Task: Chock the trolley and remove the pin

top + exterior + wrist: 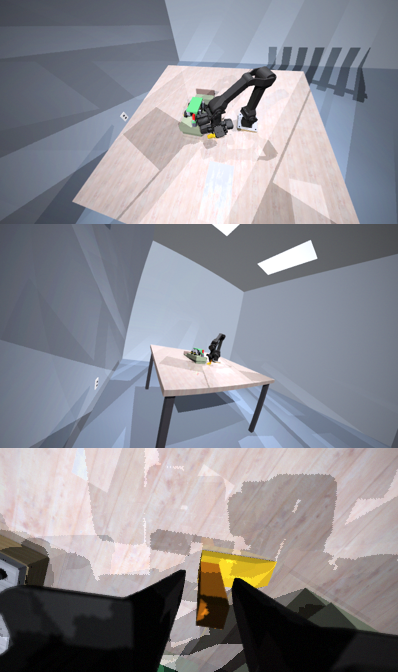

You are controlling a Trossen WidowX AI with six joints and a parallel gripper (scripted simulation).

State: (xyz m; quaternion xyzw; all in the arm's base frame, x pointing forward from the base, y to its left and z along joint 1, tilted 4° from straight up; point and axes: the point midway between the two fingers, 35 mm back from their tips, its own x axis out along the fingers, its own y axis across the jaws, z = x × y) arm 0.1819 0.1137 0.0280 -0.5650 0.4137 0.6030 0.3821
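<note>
The trolley lies 150 mm ahead of my gripper tip, 110 mm to the right of it and 80 mm above it. From my gripper tip the other things lie so: yellow chock 20 mm ahead, 10 mm to the left, 10 mm below; grey-green ramp 150 mm ahead, 110 mm to the right, 20 mm above; red-headed stop pin 130 mm ahead, 100 mm above, 10 mm to the right.
</note>
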